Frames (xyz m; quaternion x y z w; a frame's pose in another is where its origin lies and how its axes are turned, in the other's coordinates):
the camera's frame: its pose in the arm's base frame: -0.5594 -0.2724 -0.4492 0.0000 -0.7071 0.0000 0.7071
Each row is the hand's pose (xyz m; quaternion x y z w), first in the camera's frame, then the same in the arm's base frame.
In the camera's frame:
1: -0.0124 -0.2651 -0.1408 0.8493 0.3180 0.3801 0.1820
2: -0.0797 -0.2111 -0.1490 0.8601 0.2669 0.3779 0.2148
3: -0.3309 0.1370 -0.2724 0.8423 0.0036 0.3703 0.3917
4: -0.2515 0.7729 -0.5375 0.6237 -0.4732 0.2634 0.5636
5: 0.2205 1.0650 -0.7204 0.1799 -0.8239 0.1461 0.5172
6: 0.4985 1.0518 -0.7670 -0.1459 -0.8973 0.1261 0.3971
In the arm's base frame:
1: -0.4186 -0.5375 -0.4616 0.3318 0.0962 0.8693 0.3535
2: -0.4104 -0.4835 -0.5289 0.3410 0.0368 0.8754 0.3406
3: -0.2870 -0.1354 -0.7801 0.3337 -0.2744 0.8574 0.2795
4: -0.0219 0.5005 -0.7007 0.2548 -0.7331 0.6273 0.0639
5: 0.1610 0.7926 -0.2287 -0.0239 0.9483 -0.2305 0.2169
6: 0.2076 0.7794 0.0493 0.1923 0.9153 0.0140 0.3537

